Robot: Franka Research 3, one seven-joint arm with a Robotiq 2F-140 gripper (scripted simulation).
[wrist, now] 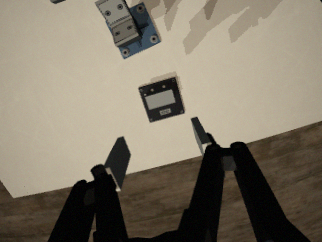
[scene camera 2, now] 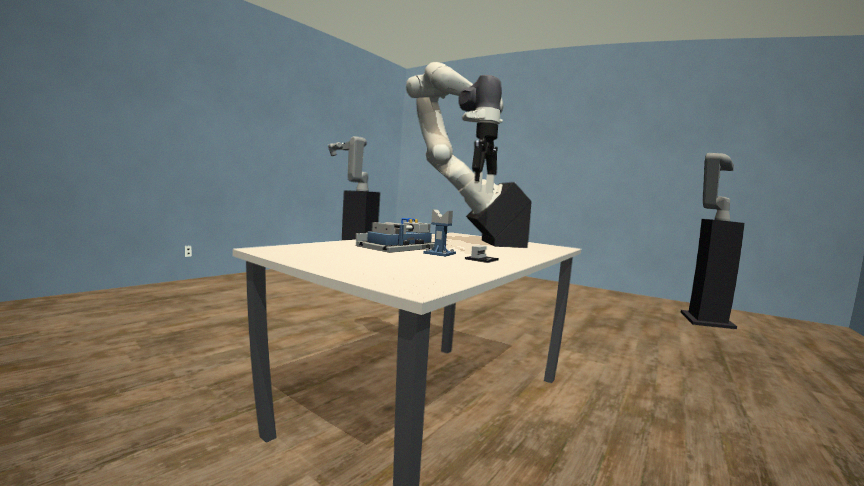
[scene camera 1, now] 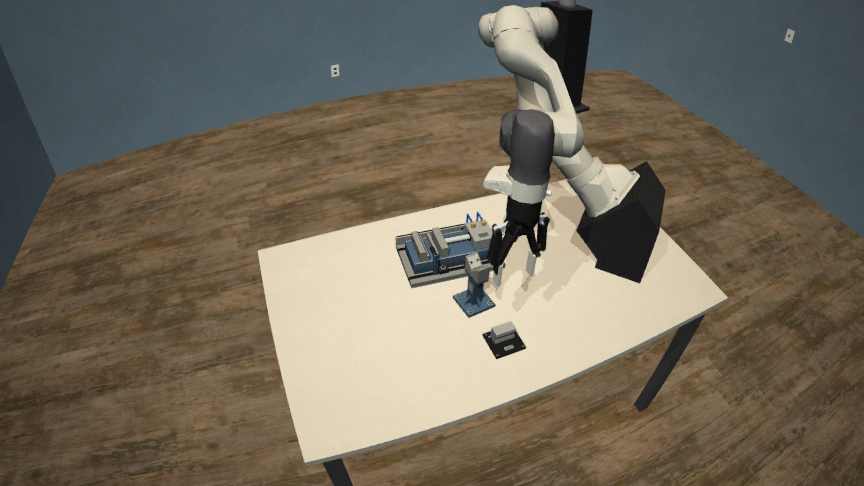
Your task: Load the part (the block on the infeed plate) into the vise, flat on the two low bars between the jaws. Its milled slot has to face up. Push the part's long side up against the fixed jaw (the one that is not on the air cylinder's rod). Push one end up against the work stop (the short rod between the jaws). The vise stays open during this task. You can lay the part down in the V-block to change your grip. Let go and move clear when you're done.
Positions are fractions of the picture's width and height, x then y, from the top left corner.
Note:
In view: my gripper (scene camera 1: 0.59,0.57).
My gripper is seen too in the wrist view (wrist: 0.50,0.57).

